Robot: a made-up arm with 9 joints. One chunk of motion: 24 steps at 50 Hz.
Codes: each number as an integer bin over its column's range. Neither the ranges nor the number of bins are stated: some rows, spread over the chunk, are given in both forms.
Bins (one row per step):
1: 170 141 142 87 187 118 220 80 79
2: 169 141 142 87 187 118 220 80 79
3: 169 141 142 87 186 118 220 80 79
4: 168 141 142 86 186 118 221 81 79
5: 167 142 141 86 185 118 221 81 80
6: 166 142 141 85 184 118 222 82 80
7: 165 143 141 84 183 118 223 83 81
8: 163 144 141 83 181 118 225 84 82
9: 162 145 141 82 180 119 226 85 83
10: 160 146 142 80 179 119 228 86 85
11: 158 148 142 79 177 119 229 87 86
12: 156 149 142 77 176 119 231 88 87
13: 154 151 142 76 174 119 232 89 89
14: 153 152 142 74 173 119 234 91 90
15: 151 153 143 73 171 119 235 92 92
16: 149 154 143 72 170 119 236 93 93
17: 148 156 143 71 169 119 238 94 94
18: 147 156 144 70 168 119 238 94 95
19: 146 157 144 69 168 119 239 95 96
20: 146 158 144 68 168 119 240 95 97
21: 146 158 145 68 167 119 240 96 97
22: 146 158 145 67 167 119 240 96 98
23: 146 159 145 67 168 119 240 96 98
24: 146 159 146 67 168 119 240 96 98
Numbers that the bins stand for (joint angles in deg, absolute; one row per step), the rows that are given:
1: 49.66 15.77 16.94 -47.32 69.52 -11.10 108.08 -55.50 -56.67
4: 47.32 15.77 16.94 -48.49 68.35 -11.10 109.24 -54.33 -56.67
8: 41.48 19.28 15.77 -51.99 62.51 -11.10 113.92 -50.83 -53.16
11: 35.64 23.95 16.94 -56.67 57.84 -9.93 118.59 -47.32 -48.49
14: 29.79 28.63 16.94 -62.51 53.16 -9.93 124.43 -42.65 -43.81
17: 23.95 33.30 18.11 -66.01 48.49 -9.93 129.11 -39.14 -39.14
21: 21.62 35.64 20.45 -69.52 46.15 -9.93 131.44 -36.80 -35.64
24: 21.62 36.80 21.62 -70.69 47.32 -9.93 131.44 -36.80 -34.47
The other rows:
2: 48.49 15.77 16.94 -47.32 69.52 -11.10 108.08 -55.50 -56.67
3: 48.49 15.77 16.94 -47.32 68.35 -11.10 108.08 -55.50 -56.67
5: 46.15 16.94 15.77 -48.49 67.18 -11.10 109.24 -54.33 -55.50
6: 44.98 16.94 15.77 -49.66 66.01 -11.10 110.41 -53.16 -55.50
7: 43.81 18.11 15.77 -50.83 64.85 -11.10 111.58 -51.99 -54.33
9: 40.31 20.45 15.77 -53.16 61.34 -9.93 115.09 -49.66 -51.99
10: 37.97 21.62 16.94 -55.50 60.17 -9.93 117.42 -48.49 -49.66
12: 33.30 25.12 16.94 -59.00 56.67 -9.93 120.93 -46.15 -47.32
13: 30.96 27.46 16.94 -60.17 54.33 -9.93 122.10 -44.98 -44.98
15: 27.46 29.79 18.11 -63.68 50.83 -9.93 125.60 -41.48 -41.48
16: 25.12 30.96 18.11 -64.85 49.66 -9.93 126.77 -40.31 -40.31
18: 22.78 33.30 19.28 -67.18 47.32 -9.93 129.11 -39.14 -37.97
19: 21.62 34.47 19.28 -68.35 47.32 -9.93 130.28 -37.97 -36.80
20: 21.62 35.64 19.28 -69.52 47.32 -9.93 131.44 -37.97 -35.64
22: 21.62 35.64 20.45 -70.69 46.15 -9.93 131.44 -36.80 -34.47
23: 21.62 36.80 20.45 -70.69 47.32 -9.93 131.44 -36.80 -34.47

